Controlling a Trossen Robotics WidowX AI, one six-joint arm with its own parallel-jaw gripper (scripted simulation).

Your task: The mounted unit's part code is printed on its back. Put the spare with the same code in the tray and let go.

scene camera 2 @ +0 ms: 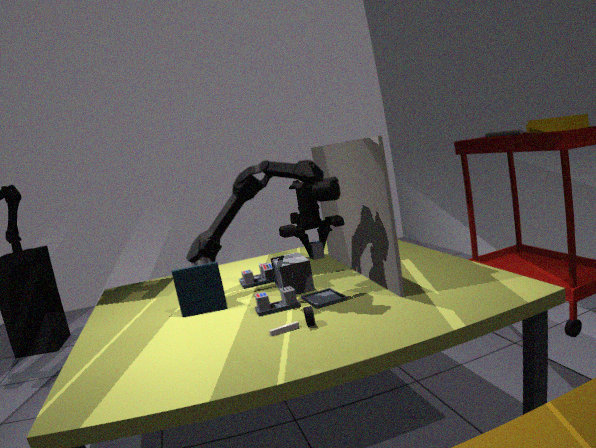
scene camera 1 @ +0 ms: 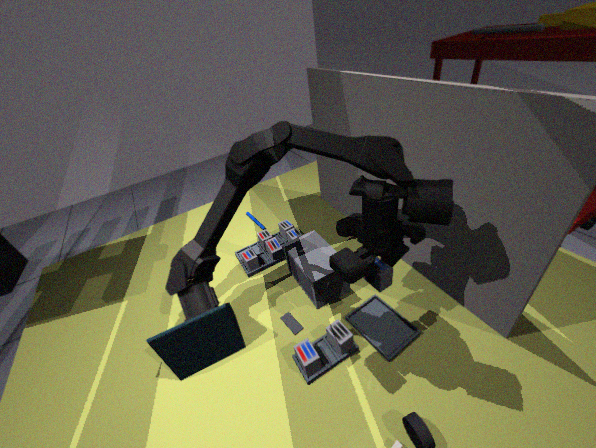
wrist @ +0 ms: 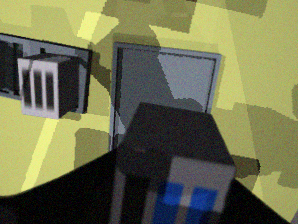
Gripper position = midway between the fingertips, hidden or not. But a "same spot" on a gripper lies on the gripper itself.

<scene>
my gripper: scene camera 2; scene camera 1; wrist 166, 162
same spot on my gripper: [scene camera 2: 323, 231] = [scene camera 1: 399, 255]
same spot on grey mounted unit: [scene camera 2: 293, 270] = [scene camera 1: 329, 280]
</scene>
